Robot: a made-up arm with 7 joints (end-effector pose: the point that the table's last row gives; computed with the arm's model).
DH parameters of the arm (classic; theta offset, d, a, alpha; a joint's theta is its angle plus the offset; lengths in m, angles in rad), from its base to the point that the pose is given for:
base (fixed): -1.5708 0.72 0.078 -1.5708
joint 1: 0 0.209 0.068 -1.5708
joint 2: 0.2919 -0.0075 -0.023 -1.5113
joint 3: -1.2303 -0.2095 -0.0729 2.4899
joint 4: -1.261 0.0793 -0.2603 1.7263
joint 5: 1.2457 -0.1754 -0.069 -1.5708
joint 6: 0 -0.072 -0.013 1.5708
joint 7: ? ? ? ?
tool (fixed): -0.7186 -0.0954 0 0
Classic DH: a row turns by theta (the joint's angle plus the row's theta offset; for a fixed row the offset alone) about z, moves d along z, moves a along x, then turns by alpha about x.
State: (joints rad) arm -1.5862 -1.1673 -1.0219 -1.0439 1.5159 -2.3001 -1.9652
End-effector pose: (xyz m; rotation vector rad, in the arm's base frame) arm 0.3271 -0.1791 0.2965 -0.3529 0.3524 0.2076
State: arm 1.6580 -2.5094 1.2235 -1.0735 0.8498 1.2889 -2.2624
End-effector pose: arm 0.0694 0.0258 0.8998 0.3347 -0.2502 2.5878
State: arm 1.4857 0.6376 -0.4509 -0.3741 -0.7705 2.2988 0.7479
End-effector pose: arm 0.5210 0.1311 0.7385 2.0706 0.5041 -0.1295
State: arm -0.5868 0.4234 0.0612 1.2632 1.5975 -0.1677 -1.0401
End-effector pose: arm 0.6614 -0.0725 0.8801 -0.4953 -1.0152 -0.5708
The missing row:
joint 7: 0.6581 0.0919 0.0528 -1.4983
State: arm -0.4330 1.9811 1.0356 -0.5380 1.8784 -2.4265 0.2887
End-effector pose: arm -0.0557 -0.4057 0.7381 -1.3796 -1.8816 -0.7526
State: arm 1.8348 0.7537 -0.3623 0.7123 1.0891 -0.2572 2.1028
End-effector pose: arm 0.3918 -0.2650 0.6335 0.1929 2.5416 1.5977
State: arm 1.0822 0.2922 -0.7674 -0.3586 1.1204 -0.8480 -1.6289
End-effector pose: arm 0.5194 -0.1099 0.5980 0.6836 0.0067 -1.5831
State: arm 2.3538 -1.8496 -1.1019 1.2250 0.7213 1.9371 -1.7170
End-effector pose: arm 0.1611 -0.4437 0.6419 0.6746 -2.9047 -0.3056
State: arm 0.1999 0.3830 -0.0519 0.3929 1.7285 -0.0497 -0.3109
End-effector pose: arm 0.6427 -0.0352 0.8308 -0.0967 -1.6265 0.1922
